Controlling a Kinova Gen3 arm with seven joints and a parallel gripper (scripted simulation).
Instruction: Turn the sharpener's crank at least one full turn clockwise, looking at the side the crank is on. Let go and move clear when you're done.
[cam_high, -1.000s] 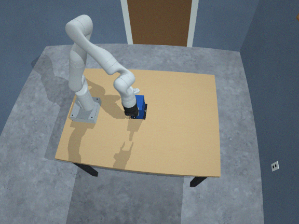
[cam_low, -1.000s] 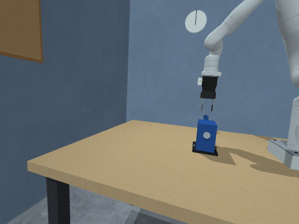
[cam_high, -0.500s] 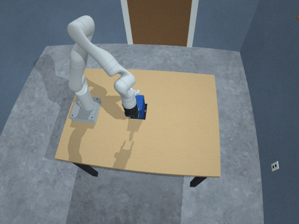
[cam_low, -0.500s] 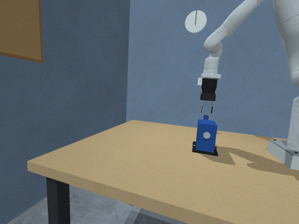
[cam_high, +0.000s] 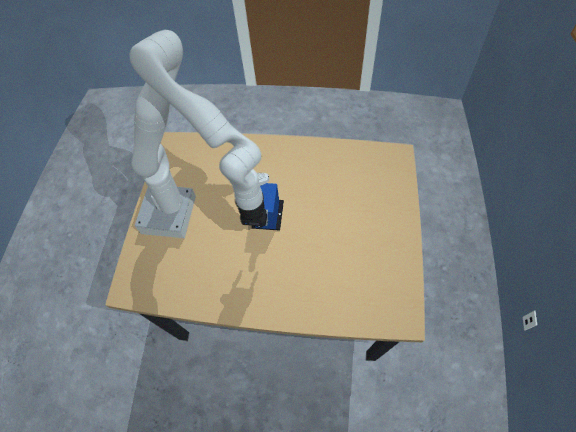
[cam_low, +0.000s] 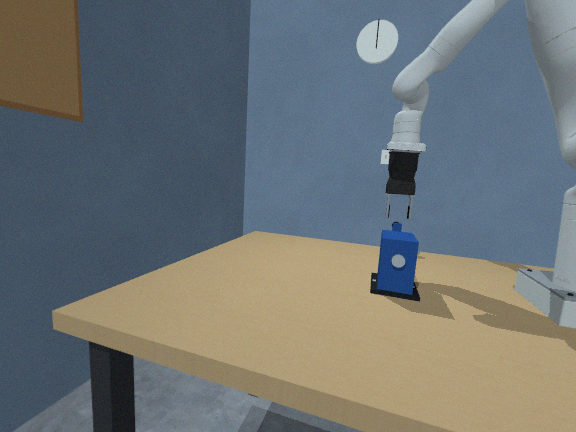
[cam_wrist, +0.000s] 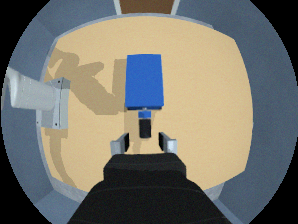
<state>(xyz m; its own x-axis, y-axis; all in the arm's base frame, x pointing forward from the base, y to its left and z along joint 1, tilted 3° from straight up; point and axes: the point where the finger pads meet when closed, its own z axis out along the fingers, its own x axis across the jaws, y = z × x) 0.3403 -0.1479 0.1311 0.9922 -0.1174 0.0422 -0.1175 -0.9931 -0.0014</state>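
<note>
My hand is 40 mm above the dark crank handle and 20 mm to the right of it.
</note>
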